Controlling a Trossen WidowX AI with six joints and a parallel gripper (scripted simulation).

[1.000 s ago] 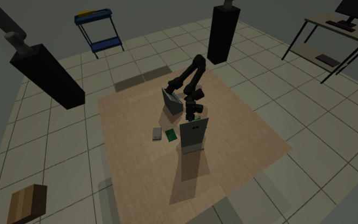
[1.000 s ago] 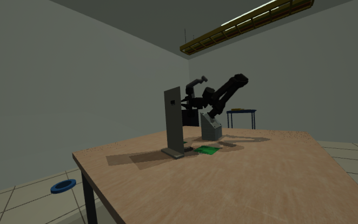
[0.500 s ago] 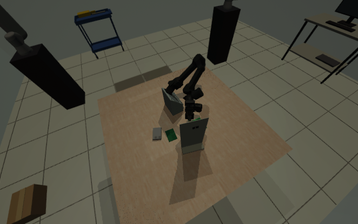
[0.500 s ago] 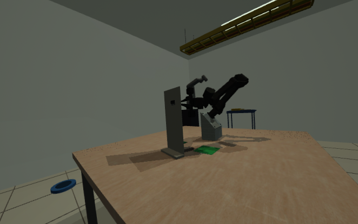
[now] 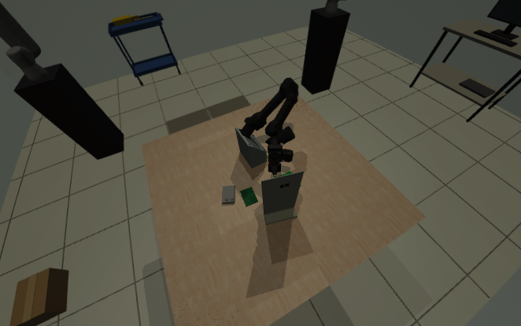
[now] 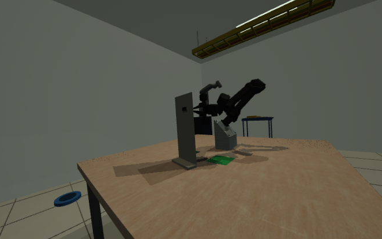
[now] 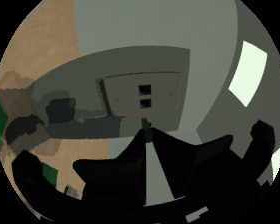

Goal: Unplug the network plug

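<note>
Now: the marked square 8 cm behind my gripper tip, 13 cm to the left of it and 29 cm below it. Round my gripper tip: grey block 15 cm behind, 22 cm to the right, 29 cm below; grey upright panel 7 cm ahead, 1 cm to the left, 12 cm below; network plug 1 cm ahead.
</note>
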